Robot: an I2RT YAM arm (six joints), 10 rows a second.
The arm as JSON. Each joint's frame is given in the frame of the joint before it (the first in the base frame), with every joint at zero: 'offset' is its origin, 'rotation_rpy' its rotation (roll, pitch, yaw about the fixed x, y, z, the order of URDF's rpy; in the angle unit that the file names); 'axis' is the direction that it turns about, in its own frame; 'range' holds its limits. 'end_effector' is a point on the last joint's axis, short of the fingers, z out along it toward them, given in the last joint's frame.
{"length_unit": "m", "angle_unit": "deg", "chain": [
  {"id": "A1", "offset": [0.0, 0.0, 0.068], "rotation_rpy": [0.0, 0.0, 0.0], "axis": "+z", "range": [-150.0, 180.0]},
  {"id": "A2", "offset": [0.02, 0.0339, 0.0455], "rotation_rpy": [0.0, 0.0, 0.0], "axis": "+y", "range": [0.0, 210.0]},
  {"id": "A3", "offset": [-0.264, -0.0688, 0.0], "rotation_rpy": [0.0, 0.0, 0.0], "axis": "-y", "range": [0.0, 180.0]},
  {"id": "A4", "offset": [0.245, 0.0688, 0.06], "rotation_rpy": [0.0, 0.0, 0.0], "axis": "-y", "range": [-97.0, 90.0]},
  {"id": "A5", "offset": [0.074, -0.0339, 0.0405], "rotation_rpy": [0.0, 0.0, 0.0], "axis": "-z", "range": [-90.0, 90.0]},
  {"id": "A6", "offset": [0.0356, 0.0, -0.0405], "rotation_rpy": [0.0, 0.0, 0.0], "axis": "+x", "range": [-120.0, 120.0]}
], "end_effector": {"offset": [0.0, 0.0, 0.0], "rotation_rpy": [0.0, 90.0, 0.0]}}
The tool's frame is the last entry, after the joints.
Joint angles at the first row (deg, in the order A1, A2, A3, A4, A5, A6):
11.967 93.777 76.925 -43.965 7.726 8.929
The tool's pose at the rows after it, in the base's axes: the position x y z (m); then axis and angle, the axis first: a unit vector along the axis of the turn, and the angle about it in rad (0 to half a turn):
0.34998, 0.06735, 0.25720, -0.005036, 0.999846, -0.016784, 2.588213
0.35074, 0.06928, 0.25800, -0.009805, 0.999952, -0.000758, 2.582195
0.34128, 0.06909, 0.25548, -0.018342, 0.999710, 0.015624, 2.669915
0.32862, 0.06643, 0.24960, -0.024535, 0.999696, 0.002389, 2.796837
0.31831, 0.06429, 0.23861, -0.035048, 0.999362, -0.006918, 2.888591
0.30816, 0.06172, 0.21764, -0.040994, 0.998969, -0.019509, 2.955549
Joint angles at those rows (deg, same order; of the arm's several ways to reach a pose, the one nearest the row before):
11.660 96.356 76.926 -39.660 7.704 8.950
11.770 96.357 76.990 -39.090 6.000 8.950
11.769 95.962 76.990 -44.118 3.180 8.906
11.770 95.984 76.946 -51.461 3.224 8.404
11.769 96.005 75.133 -54.960 3.202 7.354
11.770 96.050 70.718 -54.501 3.923 6.721

